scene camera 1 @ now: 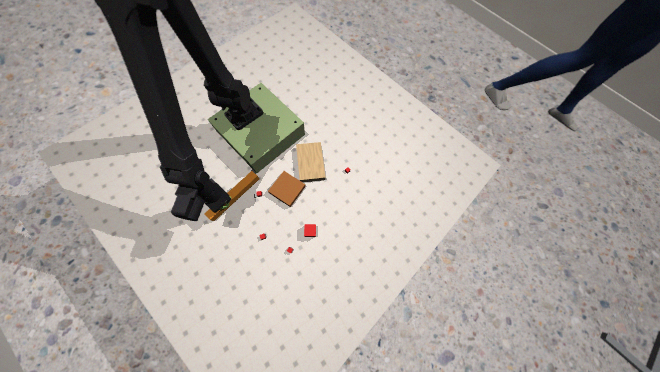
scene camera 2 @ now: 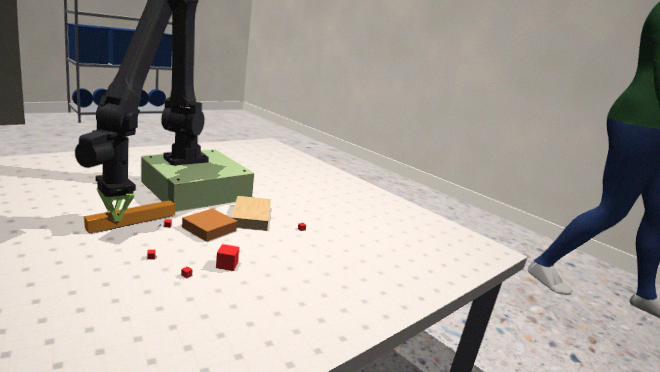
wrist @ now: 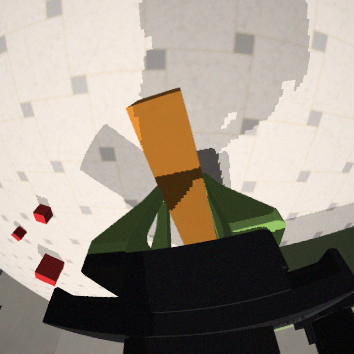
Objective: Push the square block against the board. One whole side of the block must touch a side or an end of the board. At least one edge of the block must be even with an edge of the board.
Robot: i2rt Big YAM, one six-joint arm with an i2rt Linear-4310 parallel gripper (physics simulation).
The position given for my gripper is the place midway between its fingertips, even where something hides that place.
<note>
My gripper (scene camera 2: 115, 218) carries an orange board (scene camera 2: 102, 221), clear of everything else. A brown square block (scene camera 2: 210, 224) rests on the table.
The orange board shows as well in the wrist view (wrist: 160, 121). The brown square block is seen too in scene camera 1 (scene camera 1: 286, 188). My gripper also shows in the wrist view (wrist: 183, 183). The wrist view misses the brown square block, which is hidden by my gripper.
</note>
